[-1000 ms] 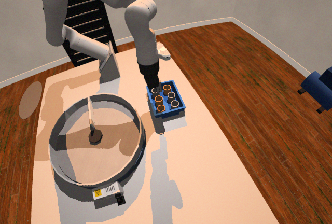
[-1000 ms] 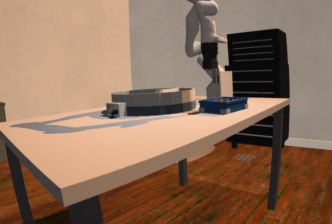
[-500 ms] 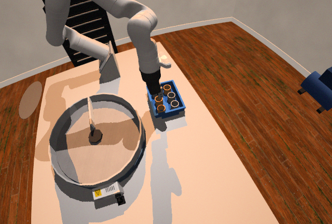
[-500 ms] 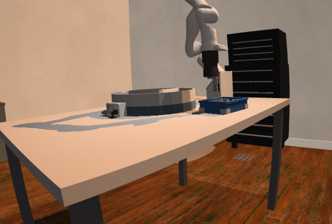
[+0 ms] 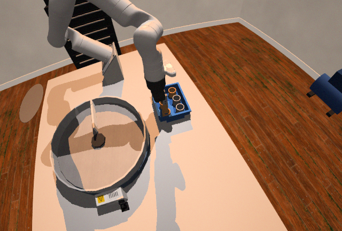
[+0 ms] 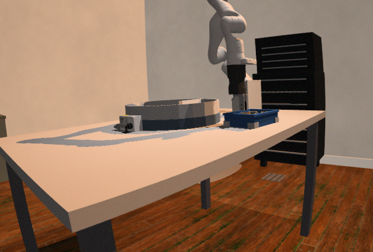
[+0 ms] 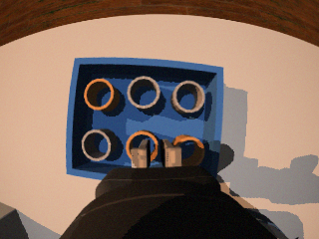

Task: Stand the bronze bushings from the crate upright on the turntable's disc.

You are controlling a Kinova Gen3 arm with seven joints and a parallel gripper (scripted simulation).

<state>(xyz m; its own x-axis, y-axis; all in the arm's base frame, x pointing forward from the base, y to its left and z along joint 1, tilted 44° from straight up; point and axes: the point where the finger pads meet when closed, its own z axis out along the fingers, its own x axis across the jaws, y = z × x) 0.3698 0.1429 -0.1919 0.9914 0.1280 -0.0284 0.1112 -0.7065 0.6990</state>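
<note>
The blue crate is 50 mm below my hand, 30 mm to the left of it and 20 mm behind it. From my hand the other things lie so: turntable disc (320 mm to the right, 110 mm ahead, 20 mm below).
</note>
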